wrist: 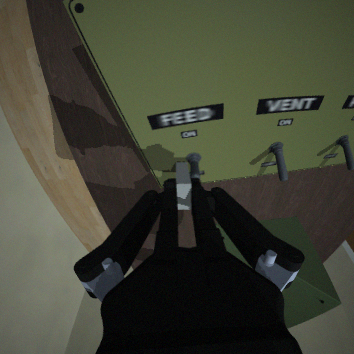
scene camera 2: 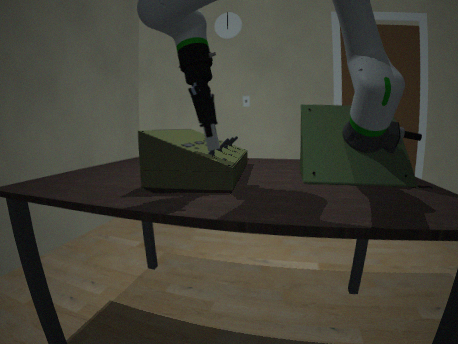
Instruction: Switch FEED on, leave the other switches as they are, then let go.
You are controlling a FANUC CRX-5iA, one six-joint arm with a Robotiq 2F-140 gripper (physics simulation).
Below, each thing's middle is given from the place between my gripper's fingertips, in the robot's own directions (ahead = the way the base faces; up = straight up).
Right now the green switch console (scene camera 2: 176,159) is 17 cm to the right of my hand, 12 cm ahead of it and 2 cm below it.
